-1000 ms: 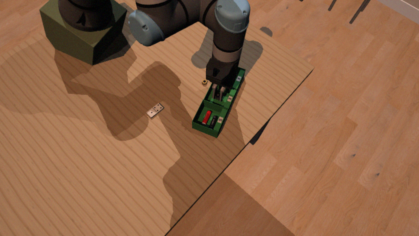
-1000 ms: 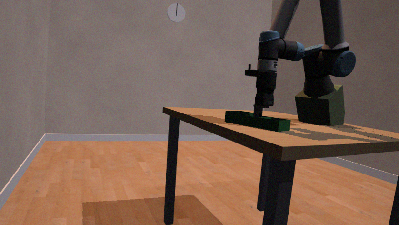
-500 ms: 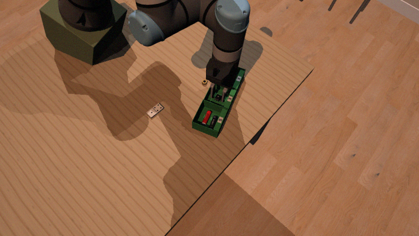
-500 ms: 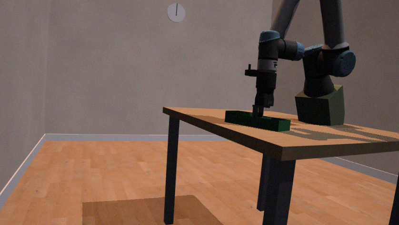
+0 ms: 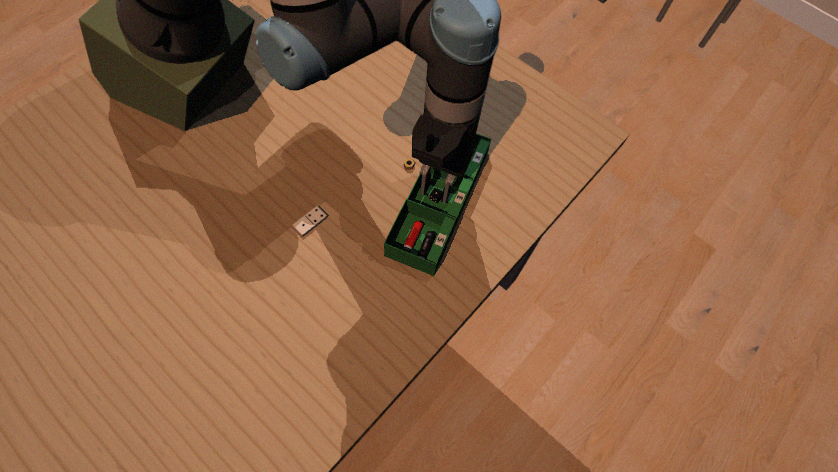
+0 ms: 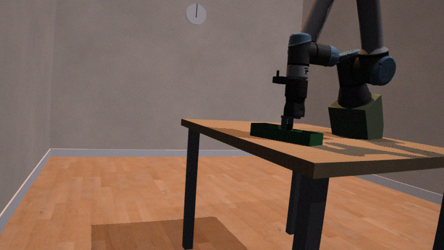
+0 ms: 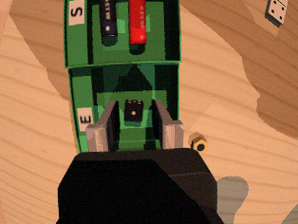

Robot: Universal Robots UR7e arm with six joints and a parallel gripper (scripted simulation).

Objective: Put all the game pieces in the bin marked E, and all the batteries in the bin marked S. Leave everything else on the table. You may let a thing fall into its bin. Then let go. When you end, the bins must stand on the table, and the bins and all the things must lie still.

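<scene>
Now: the green three-compartment bin 20 mm below my hand and 10 mm ahead of it. The rest, counted from my hand: red battery (80 mm to the right, 20 mm below, 20 mm ahead); brass nut (80 mm behind, 30 mm below, 20 mm to the left); black die (20 mm below).
</scene>
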